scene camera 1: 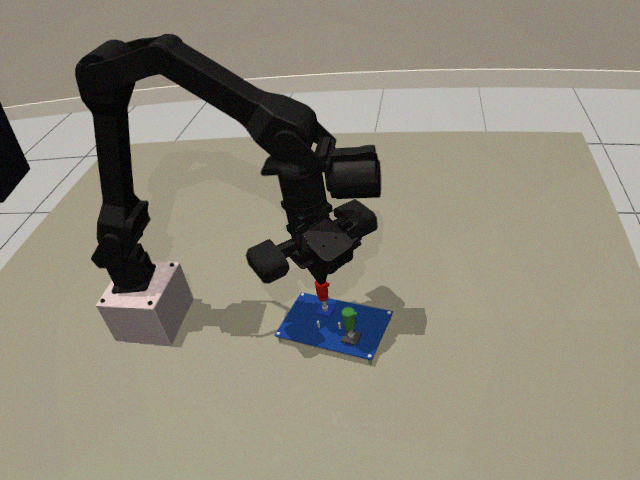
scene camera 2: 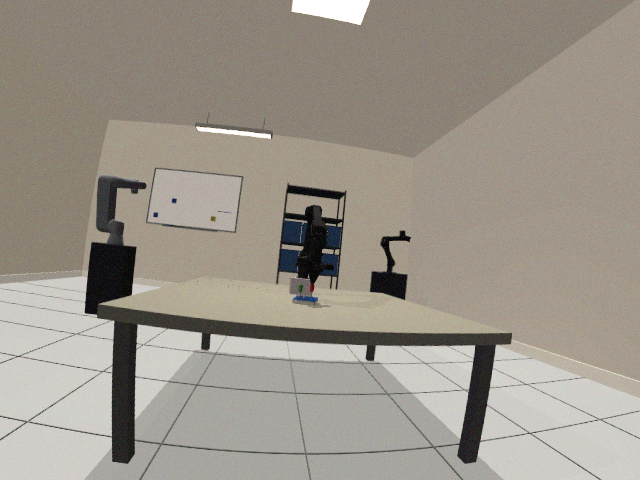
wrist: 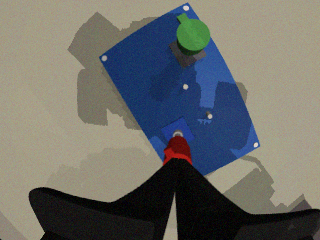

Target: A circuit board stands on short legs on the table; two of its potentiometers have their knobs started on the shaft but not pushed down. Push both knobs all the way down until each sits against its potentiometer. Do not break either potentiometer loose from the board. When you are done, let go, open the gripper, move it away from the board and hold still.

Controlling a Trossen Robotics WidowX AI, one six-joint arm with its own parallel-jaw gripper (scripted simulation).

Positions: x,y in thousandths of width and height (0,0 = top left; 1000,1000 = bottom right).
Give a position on a green knob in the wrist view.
At 602,148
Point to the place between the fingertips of my gripper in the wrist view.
At 555,685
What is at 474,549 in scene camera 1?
My gripper.
